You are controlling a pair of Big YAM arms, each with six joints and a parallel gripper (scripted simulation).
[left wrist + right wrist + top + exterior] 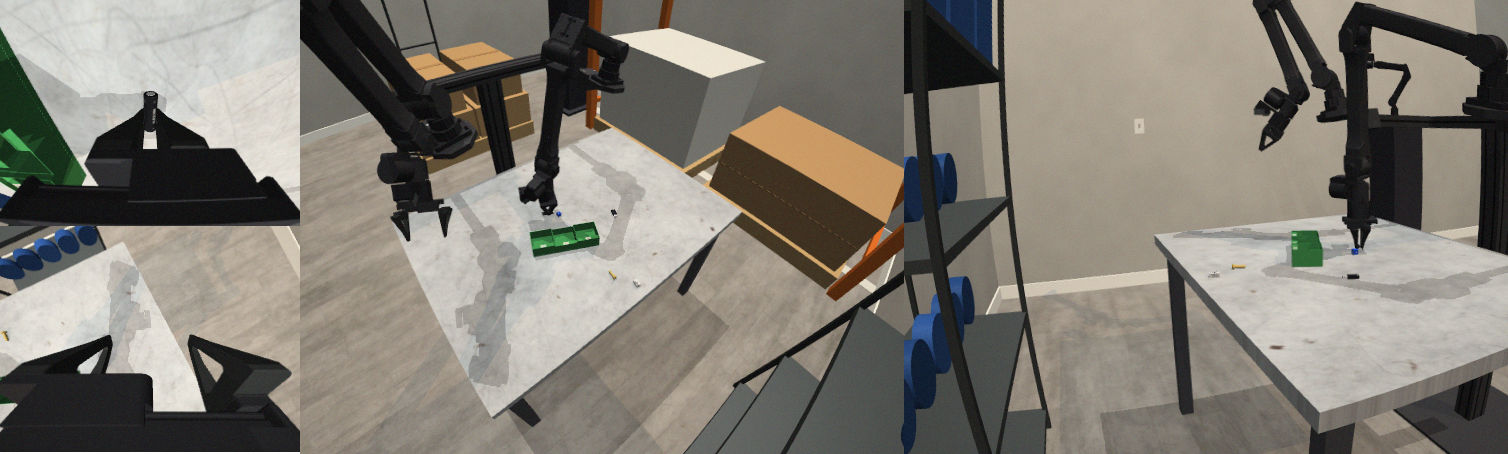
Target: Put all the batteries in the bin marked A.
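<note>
My left hand is 40 mm short of the blue piece and 30 mm to the right of it. Round my left hand: yellow screw (400 mm ahead, 20 mm to the right); black battery (right at my left hand); green three-compartment bin (160 mm ahead, 50 mm to the right, 10 mm above).
</note>
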